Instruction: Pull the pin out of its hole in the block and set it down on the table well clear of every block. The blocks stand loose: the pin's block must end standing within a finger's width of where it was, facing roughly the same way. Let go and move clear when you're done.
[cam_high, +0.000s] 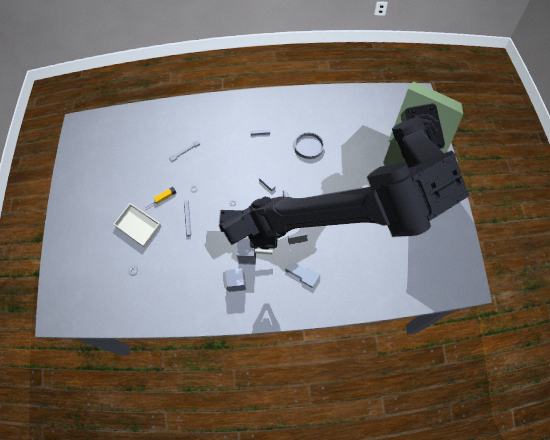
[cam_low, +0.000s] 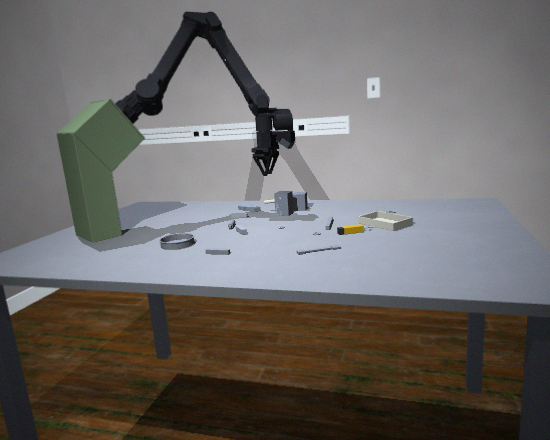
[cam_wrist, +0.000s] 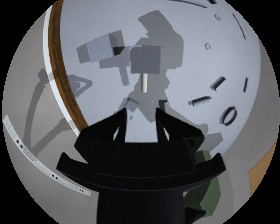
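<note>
Right now the pale pin is 2 cm ahead of my hand and 10 cm below it. The rest, counted from my hand: long bar: 26 cm ahead, 11 cm to the right, 14 cm below; grey block: 5 cm ahead, 10 cm below; metal ring: 11 cm behind, 40 cm to the right, 14 cm below.
</note>
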